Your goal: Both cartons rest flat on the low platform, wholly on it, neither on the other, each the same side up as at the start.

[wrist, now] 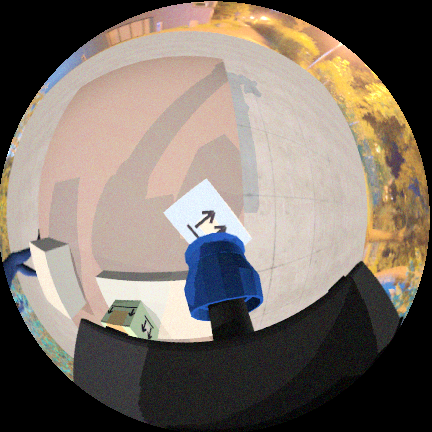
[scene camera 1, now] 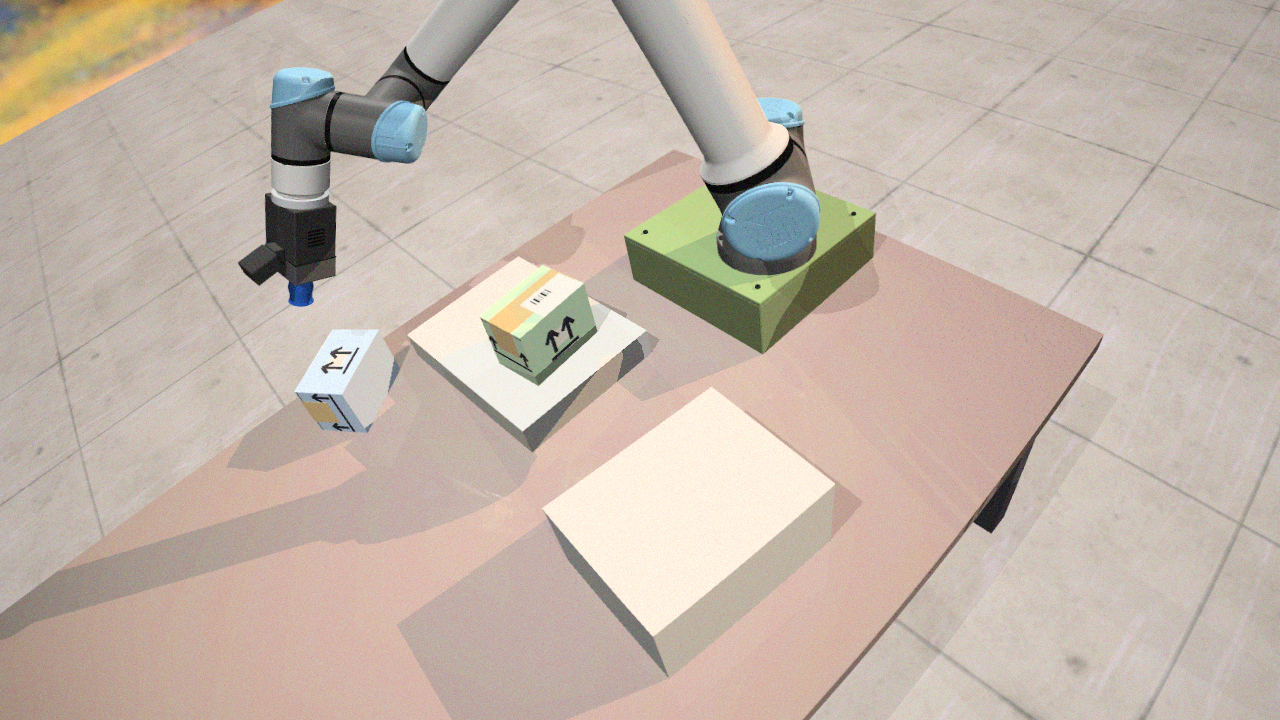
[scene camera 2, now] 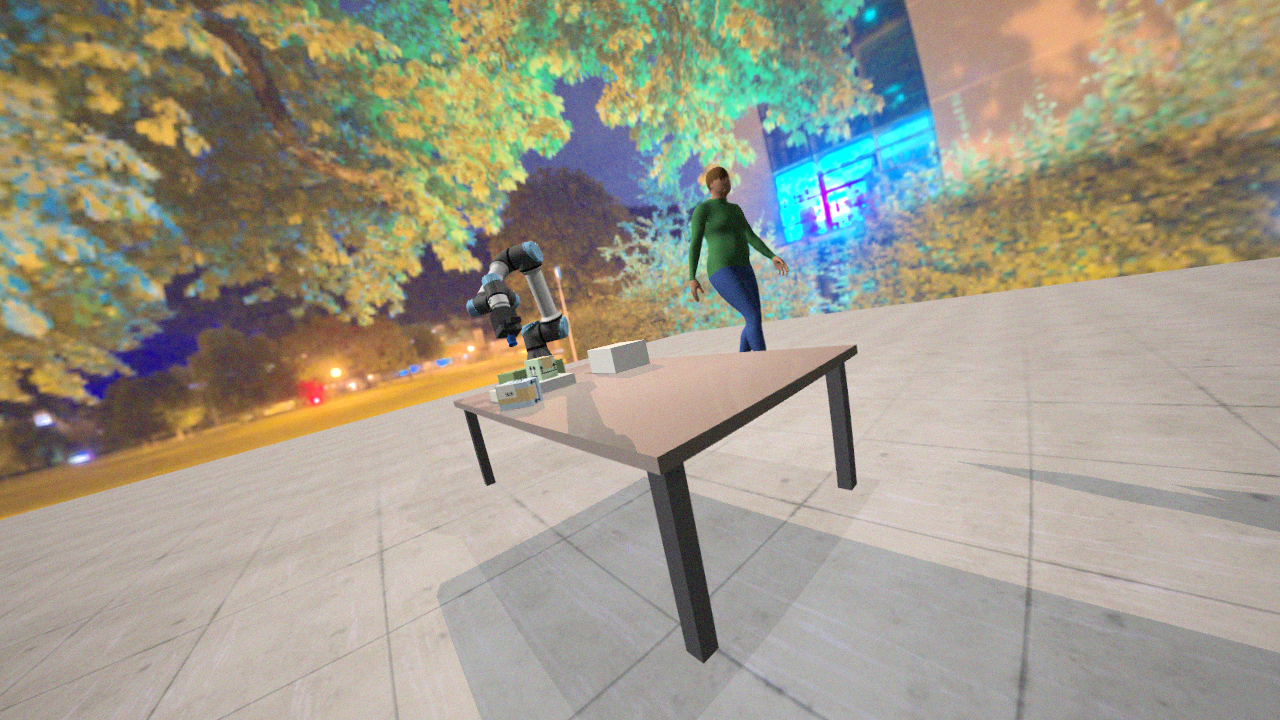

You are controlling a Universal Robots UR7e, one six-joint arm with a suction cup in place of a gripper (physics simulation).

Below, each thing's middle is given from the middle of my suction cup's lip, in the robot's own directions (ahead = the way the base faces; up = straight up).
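Low platform (scene camera 1: 453,342): my suction cup 23 cm past it, 15 cm to the right of it, 21 cm above it.
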